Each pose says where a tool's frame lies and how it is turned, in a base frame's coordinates. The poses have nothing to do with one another.
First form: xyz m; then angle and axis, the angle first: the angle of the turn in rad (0 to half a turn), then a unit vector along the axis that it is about.
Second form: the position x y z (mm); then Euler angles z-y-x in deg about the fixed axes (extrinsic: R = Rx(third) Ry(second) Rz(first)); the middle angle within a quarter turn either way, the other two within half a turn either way. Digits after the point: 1 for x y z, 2 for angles.
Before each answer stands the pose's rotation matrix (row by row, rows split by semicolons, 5 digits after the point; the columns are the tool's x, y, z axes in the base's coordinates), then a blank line. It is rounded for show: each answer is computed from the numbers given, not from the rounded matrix.
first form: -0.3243 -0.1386 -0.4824 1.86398 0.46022 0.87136 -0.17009
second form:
-0.01599 0.67974 0.73328; 0.35408 0.68970 -0.63162; -0.93508 0.24954 -0.25171

-324.3 -138.6 -482.4 -91.35 47.16 111.73
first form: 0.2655 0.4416 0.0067 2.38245 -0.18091 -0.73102 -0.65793
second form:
-0.66896 0.68104 -0.29779; -0.22467 0.19663 0.95439; 0.70854 0.70535 0.02147

265.5 441.6 6.7 -134.49 -17.32 -88.71
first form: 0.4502 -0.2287 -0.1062 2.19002 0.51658 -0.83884 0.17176
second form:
-0.15867 -0.82470 -0.54286; -0.54496 0.53164 -0.64837; 0.82331 0.19296 -0.53378

450.2 -228.7 -106.2 100.89 -32.88 129.46
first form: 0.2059 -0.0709 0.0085 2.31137 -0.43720 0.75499 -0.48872
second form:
-0.35460 -0.19208 0.91508; -0.91351 0.27989 -0.29524; -0.19941 -0.94062 -0.27471

205.9 -70.9 8.5 151.56 66.22 132.94
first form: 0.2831 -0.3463 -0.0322 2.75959 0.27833 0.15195 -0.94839
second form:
-0.77857 0.43508 -0.45226; -0.27200 -0.88341 -0.38158; -0.56555 -0.17407 0.80614

283.1 -346.3 -32.2 -150.80 -26.89 25.33
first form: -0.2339 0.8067 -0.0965 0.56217 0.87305 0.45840 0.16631
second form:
0.96340 -0.02706 0.26668; 0.15024 0.87844 -0.45362; -0.22199 0.47709 0.85036

-233.9 806.7 -96.5 1.61 15.47 28.08
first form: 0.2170 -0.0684 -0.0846 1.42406 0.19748 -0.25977 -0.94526
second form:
0.17951 0.89130 -0.41636; -0.97890 0.20382 0.01429; 0.09760 0.40501 0.90909

217.0 -68.4 -84.6 -78.61 -24.60 -0.90
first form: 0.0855 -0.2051 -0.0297 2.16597 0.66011 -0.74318 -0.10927
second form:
0.11939 -0.67514 -0.72796; -0.85611 0.30132 -0.41987; 0.50282 0.67334 -0.54202

85.5 -205.1 -29.7 79.97 -46.72 142.24
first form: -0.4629 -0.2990 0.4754 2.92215 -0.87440 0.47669 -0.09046
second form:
0.53481 -0.80395 0.26007; -0.84334 -0.52700 0.10514; 0.05253 -0.27555 -0.95985

-462.9 -299.0 475.4 56.37 15.07 -173.75
